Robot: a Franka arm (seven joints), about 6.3 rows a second.
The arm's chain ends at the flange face. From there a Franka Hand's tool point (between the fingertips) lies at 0.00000 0.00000 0.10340 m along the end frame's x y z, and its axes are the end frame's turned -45 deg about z.
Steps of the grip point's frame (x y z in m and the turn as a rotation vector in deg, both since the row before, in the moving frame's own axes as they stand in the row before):
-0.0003 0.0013 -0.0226 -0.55 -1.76 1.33
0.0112 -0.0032 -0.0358 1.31 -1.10 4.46
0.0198 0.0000 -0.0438 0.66 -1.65 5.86
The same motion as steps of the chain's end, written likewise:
0.0023 -0.0018 -0.0225 -1.63 -0.86 1.33
0.0087 -0.0098 -0.0358 0.15 -1.70 4.46
0.0170 -0.0151 -0.0438 -0.70 -1.63 5.86

